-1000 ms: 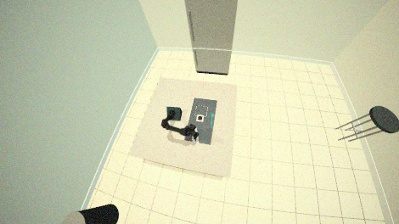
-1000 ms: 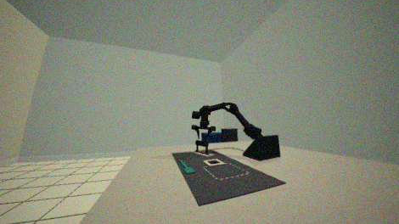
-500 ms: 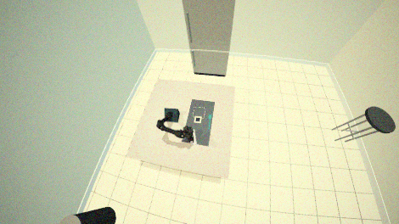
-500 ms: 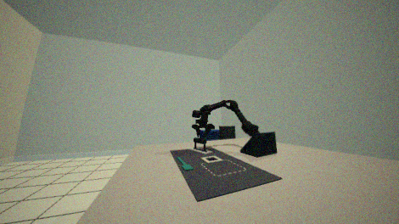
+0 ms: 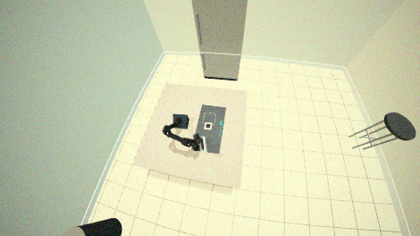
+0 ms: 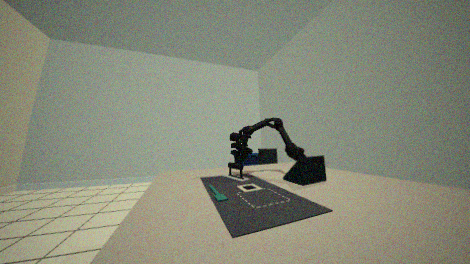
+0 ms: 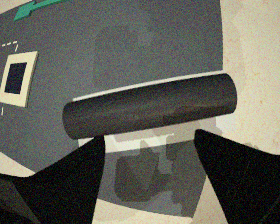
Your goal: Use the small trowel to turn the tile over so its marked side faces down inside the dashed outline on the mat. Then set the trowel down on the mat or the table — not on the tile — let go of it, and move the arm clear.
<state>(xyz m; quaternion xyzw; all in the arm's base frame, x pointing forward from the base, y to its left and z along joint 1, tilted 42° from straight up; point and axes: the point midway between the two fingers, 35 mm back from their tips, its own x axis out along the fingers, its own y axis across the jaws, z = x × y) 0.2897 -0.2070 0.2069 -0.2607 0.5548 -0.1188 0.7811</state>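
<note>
Right now the dark mat is 90 mm ahead of my gripper tip, 240 mm to the left of it and 100 mm below it. Round my gripper tip: white-framed tile 70 mm ahead, 250 mm to the left, 80 mm below; then teal trowel 230 mm ahead, 240 mm to the left, 80 mm below.
</note>
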